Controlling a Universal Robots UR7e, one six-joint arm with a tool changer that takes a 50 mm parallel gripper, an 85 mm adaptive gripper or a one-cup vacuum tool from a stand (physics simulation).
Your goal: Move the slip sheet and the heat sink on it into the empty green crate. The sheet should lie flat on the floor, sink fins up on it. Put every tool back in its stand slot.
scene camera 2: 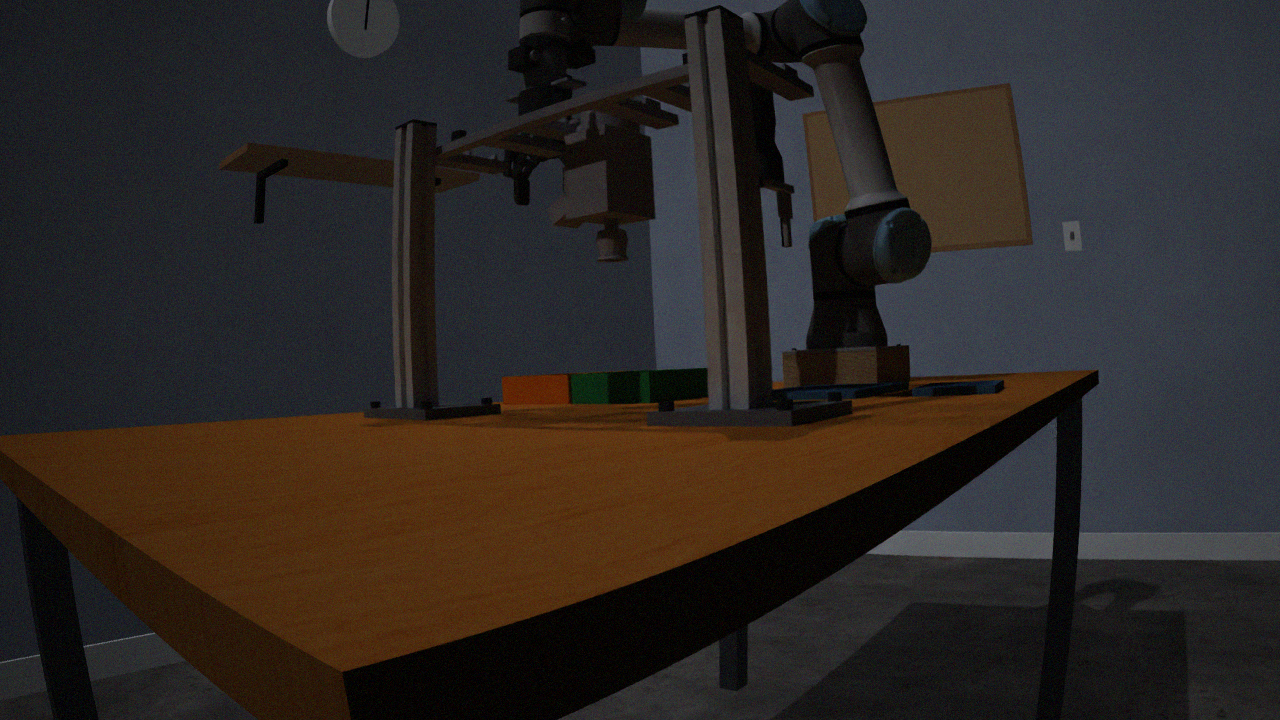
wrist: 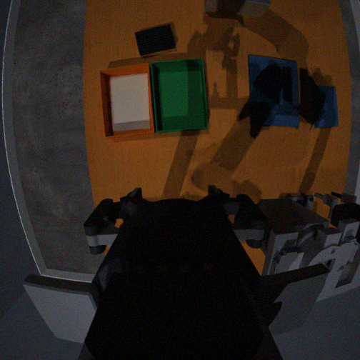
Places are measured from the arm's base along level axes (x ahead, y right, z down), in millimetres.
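Pixels of known places: hand, its tool point: [scene camera 2: 544, 82]; arm's base, origin of its link: [scene camera 2: 847, 348].
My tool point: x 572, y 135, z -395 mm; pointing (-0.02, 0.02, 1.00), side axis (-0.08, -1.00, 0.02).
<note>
Ahead of a thing's pixels: the offset from my tool point to its top centre. "spot": to the spot under its first point.
The white slip sheet [wrist: 130, 100] lies flat inside the orange crate @[dx -173, dy +146, dz +417 mm] [wrist: 103, 107] [scene camera 2: 537, 389]. The heat sink [wrist: 156, 39], a dark ribbed block with its fins up, rests on the table beyond the crates, apart from the sheet. The green crate @[dx -193, dy +5, dz +417 mm] [wrist: 205, 112] [scene camera 2: 671, 385] stands against the orange one and is empty. My gripper [wrist: 175, 194] [scene camera 2: 520, 189], the adaptive one, is on the arm with fingers spread and nothing between them. It is high above the table at the tool stand; the stand's rail partly hides it in the scene view.
The vacuum tool @[spot: dx +88, dy -214, dz +204 mm] [scene camera 2: 613, 179] hangs in the stand beside my gripper, and another slim tool @[spot: dx +27, dy -392, dz +263 mm] [scene camera 2: 784, 214] hangs farther right. Two stand posts [scene camera 2: 416, 268] [scene camera 2: 729, 223] rise from the table. Two blue trays [wrist: 292, 107] [wrist: 334, 117] lie right of the crates.
</note>
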